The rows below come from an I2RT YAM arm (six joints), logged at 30 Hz.
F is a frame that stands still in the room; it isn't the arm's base.
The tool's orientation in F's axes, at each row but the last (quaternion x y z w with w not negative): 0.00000 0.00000 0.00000 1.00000; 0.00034 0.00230 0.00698 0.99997; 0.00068 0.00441 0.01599 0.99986; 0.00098 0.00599 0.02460 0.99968; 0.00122 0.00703 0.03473 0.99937; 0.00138 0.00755 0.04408 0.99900; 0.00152 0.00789 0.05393 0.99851; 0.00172 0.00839 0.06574 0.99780; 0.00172 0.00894 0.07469 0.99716; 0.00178 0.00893 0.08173 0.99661; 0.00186 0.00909 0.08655 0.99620; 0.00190 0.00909 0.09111 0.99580
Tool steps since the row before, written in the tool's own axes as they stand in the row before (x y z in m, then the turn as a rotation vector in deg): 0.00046 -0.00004 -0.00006 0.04 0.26 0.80; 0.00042 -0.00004 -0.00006 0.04 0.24 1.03; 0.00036 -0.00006 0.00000 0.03 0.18 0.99; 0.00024 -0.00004 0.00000 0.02 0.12 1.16; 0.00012 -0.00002 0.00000 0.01 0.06 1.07; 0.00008 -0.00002 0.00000 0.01 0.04 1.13; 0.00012 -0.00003 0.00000 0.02 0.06 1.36; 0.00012 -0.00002 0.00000 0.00 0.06 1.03; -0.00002 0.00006 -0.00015 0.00 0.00 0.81; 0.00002 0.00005 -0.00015 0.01 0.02 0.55; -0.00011 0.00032 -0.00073 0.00 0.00 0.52; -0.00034 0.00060 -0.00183 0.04 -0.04 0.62
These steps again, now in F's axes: 0.00046 -0.00004 -0.00006 0.04 0.26 0.80; 0.00042 -0.00003 -0.00006 0.04 0.24 1.03; 0.00036 -0.00005 0.00000 0.03 0.18 0.99; 0.00024 -0.00003 0.00000 0.03 0.12 1.16; 0.00012 -0.00001 0.00000 0.02 0.06 1.07; 0.00008 -0.00001 0.00000 0.02 0.04 1.13; 0.00012 -0.00002 0.00000 0.04 0.06 1.36; 0.00012 0.00000 0.00000 0.01 0.06 1.03; -0.00003 0.00006 -0.00015 0.01 0.00 0.81; 0.00001 0.00005 -0.00015 0.02 0.02 0.55; -0.00018 0.00030 -0.00073 0.01 0.00 0.52; -0.00048 0.00053 -0.00182 0.06 -0.03 0.62
